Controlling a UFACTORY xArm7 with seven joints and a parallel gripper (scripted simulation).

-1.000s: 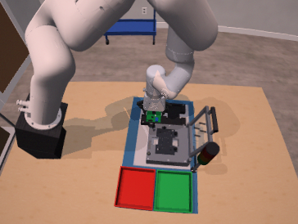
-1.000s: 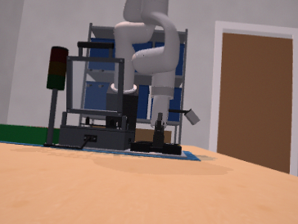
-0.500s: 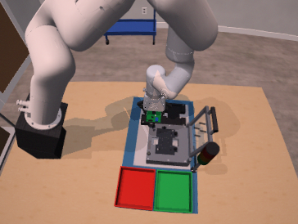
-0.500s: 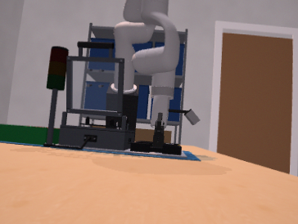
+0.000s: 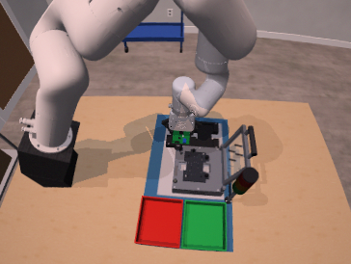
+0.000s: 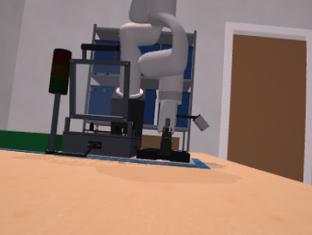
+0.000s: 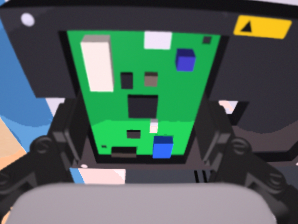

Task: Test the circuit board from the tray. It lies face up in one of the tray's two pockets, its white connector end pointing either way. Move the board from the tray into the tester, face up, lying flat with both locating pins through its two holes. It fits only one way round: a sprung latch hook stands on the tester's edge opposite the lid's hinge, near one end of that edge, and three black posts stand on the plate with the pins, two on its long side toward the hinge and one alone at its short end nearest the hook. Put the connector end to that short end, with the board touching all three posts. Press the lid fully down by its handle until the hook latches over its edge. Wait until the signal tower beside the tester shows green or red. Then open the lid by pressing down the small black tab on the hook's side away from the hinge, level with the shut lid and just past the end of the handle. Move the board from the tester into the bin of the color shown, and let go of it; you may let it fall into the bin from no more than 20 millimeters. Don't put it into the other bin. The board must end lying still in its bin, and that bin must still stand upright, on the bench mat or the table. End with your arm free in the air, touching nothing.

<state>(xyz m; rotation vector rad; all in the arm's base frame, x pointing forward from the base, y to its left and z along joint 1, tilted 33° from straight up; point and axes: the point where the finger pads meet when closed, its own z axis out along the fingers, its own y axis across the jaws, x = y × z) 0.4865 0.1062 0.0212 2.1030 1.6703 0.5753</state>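
The green circuit board is right at my hand. From my hand the other things lie so: tester's clear lid (14 cm ahead, 21 cm to the right, 16 cm above); then tester's plate (2 cm ahead, 17 cm to the right, 5 cm above); then latch hook (3 cm behind, 11 cm to the right, 7 cm above).
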